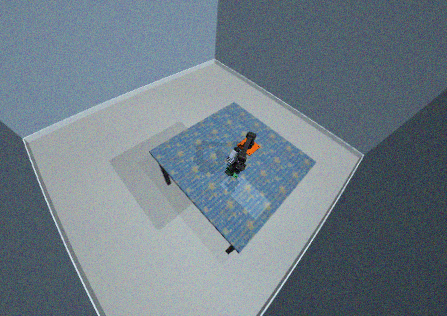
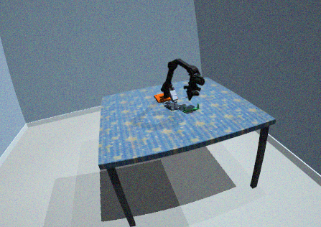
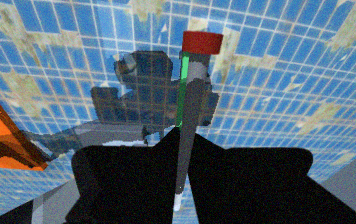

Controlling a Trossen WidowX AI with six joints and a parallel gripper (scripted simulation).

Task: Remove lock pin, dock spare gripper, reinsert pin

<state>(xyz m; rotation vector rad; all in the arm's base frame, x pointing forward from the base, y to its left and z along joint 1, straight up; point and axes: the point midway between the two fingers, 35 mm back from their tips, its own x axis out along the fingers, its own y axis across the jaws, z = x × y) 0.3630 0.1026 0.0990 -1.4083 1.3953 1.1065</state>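
Now: the green piece 2 cm ahead of my gripper tip, 1 cm to the left of it and 6 cm below it. The rest, counted from my gripper tip: spare gripper 11 cm behind, 10 cm to the right, 4 cm above; gripper socket 8 cm behind, 10 cm to the right, 2 cm below.
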